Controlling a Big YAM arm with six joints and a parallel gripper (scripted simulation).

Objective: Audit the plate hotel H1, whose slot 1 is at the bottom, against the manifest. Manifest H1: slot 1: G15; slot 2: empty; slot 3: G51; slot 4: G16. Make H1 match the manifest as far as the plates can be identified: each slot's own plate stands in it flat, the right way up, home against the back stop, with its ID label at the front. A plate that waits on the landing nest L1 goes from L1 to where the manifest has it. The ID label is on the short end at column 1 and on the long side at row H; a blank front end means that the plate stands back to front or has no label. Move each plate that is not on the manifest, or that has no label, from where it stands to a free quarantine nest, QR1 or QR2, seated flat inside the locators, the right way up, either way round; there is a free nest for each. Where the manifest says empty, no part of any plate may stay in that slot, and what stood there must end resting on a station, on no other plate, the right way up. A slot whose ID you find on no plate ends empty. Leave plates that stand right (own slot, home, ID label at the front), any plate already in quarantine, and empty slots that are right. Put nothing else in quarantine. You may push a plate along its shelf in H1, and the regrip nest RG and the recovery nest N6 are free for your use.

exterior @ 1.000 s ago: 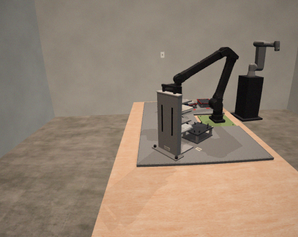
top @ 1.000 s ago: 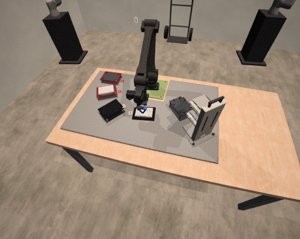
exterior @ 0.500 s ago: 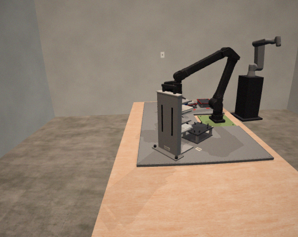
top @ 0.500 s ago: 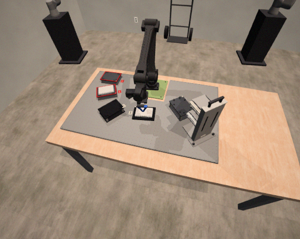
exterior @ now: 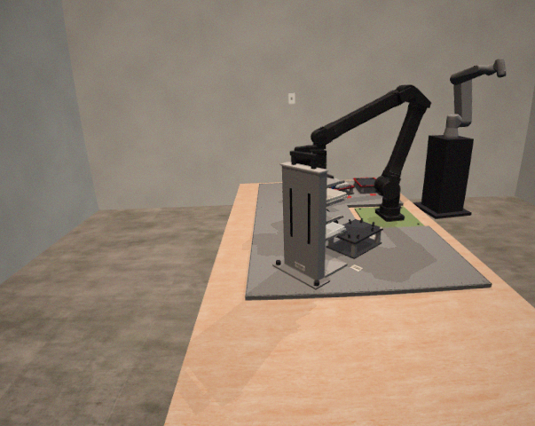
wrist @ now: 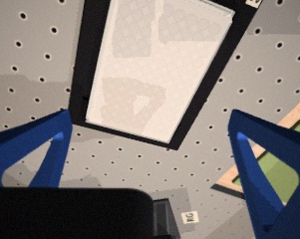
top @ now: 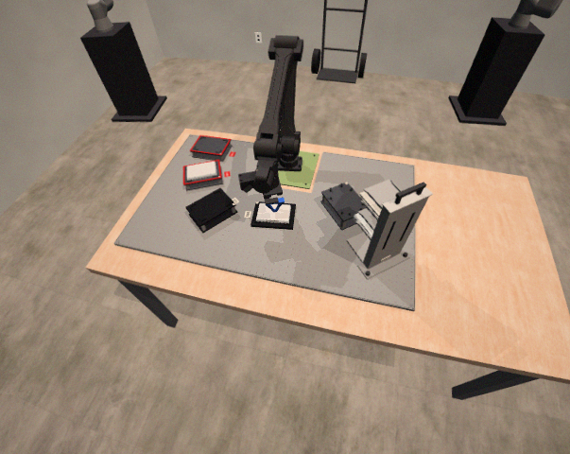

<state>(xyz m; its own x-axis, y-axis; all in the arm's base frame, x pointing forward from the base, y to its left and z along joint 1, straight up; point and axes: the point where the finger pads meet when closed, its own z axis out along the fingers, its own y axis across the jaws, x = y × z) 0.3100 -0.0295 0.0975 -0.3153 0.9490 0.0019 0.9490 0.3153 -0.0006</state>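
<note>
The black N6 nest is 9 cm below my hand. From my hand the other things lie so: dark raised RG nest (27 cm to the left, 5 cm behind, 4 cm below); then white plate labelled G51 (36 cm to the left, 13 cm above, 10 cm ahead); then H1 tag (42 cm to the left, 9 cm below).
</note>
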